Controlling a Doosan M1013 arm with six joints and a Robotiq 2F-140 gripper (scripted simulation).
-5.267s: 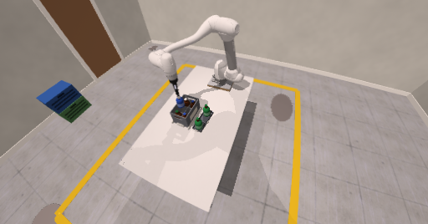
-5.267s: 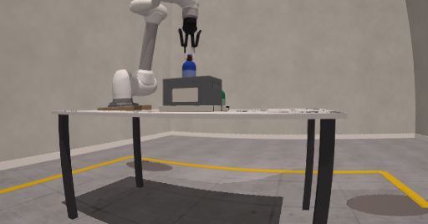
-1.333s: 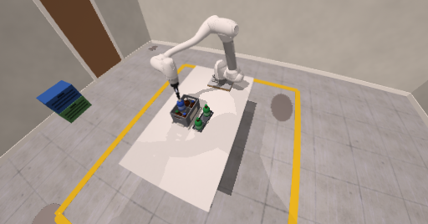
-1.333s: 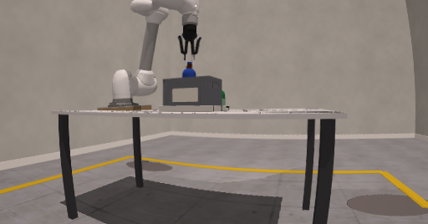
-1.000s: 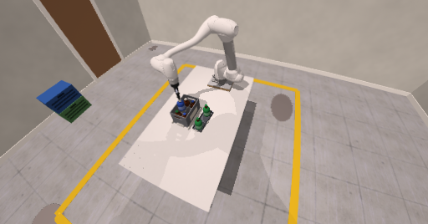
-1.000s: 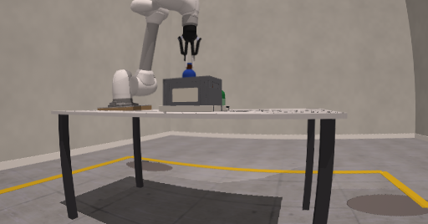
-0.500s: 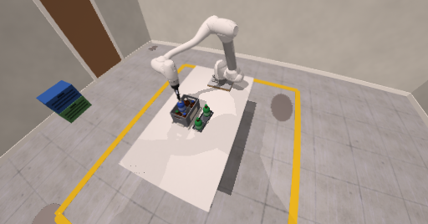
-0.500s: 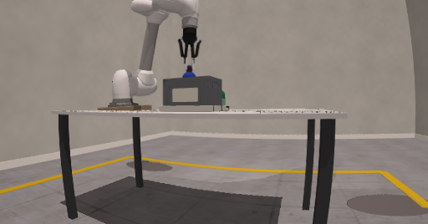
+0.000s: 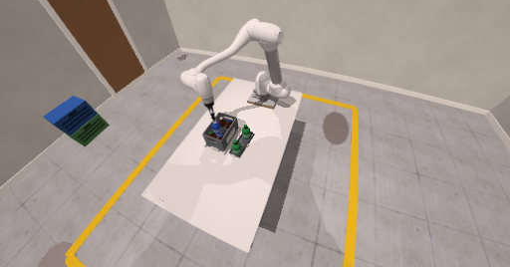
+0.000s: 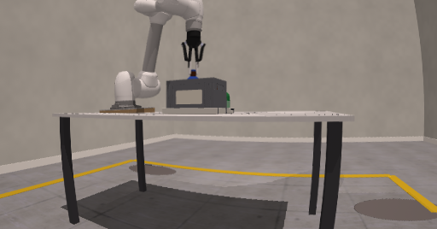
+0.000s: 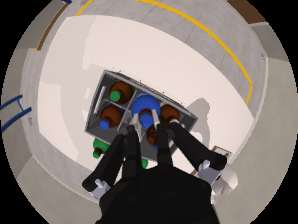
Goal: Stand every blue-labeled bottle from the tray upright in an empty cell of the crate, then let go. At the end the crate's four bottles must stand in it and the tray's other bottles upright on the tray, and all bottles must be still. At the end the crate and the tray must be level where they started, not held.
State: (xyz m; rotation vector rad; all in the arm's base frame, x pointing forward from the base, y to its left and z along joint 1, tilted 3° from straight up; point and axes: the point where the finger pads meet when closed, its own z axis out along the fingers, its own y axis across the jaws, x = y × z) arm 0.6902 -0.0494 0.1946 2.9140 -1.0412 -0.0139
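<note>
Now: hand 9 cm above the blue-labeled bottle. Also, from my hand: grey crate 16 cm below, 4 cm to the left, 1 cm behind; tray 23 cm to the left, 23 cm below, 5 cm behind; green bottle 24 cm to the left, 15 cm below, 4 cm ahead.
</note>
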